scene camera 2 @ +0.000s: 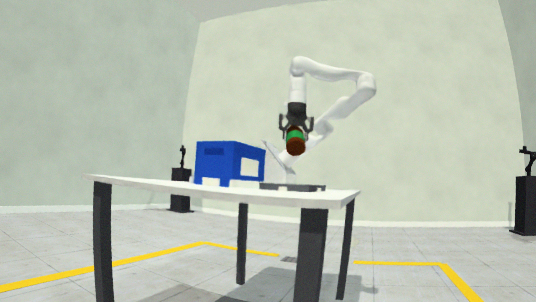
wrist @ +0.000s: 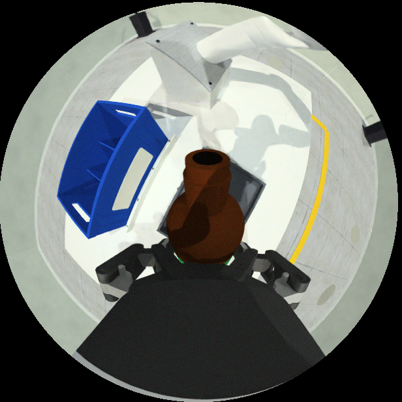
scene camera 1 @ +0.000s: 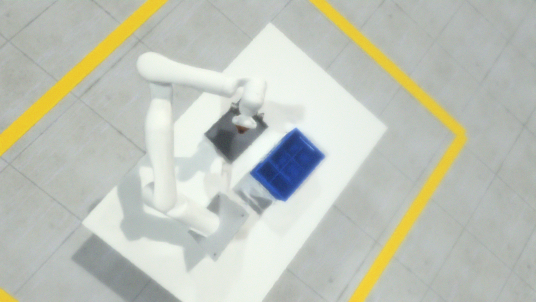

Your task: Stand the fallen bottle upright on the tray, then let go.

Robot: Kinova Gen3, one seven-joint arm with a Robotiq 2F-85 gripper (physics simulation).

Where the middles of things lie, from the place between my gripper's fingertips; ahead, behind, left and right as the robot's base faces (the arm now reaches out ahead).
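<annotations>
My hand is 20 mm below the brown bottle [wrist: 205, 224], and it's 10 mm past the bottle and 10 mm to the left of it.
</annotations>
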